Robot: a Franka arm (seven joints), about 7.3 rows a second.
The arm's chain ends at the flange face. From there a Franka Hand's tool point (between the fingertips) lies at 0.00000 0.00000 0.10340 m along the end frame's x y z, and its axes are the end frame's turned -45 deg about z.
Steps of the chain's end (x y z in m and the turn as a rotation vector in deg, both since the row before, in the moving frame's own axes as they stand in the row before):
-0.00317, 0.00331, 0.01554, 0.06, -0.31, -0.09
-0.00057, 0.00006, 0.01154, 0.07, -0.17, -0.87
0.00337, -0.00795, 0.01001, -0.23, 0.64, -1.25
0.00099, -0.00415, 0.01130, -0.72, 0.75, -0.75
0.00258, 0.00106, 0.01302, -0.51, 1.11, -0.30
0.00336, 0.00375, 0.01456, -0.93, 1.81, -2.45
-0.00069, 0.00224, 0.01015, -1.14, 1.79, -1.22
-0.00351, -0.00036, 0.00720, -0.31, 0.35, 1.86
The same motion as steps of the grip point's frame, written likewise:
-0.00490, -0.00037, 0.01554, 0.26, -0.18, -0.09
-0.00058, -0.00067, 0.01154, 0.17, -0.07, -0.87
0.00854, -0.00213, 0.01000, -0.62, 0.29, -1.25
0.00369, -0.00036, 0.01128, -1.04, 0.02, -0.75
0.00185, 0.00464, 0.01300, -1.15, 0.42, -0.30
0.00092, 0.00850, 0.01449, -1.94, 0.62, -2.45
-0.00120, 0.00483, 0.01008, -2.07, 0.46, -1.22
-0.00219, -0.00189, 0.00720, -0.47, 0.03, 1.86

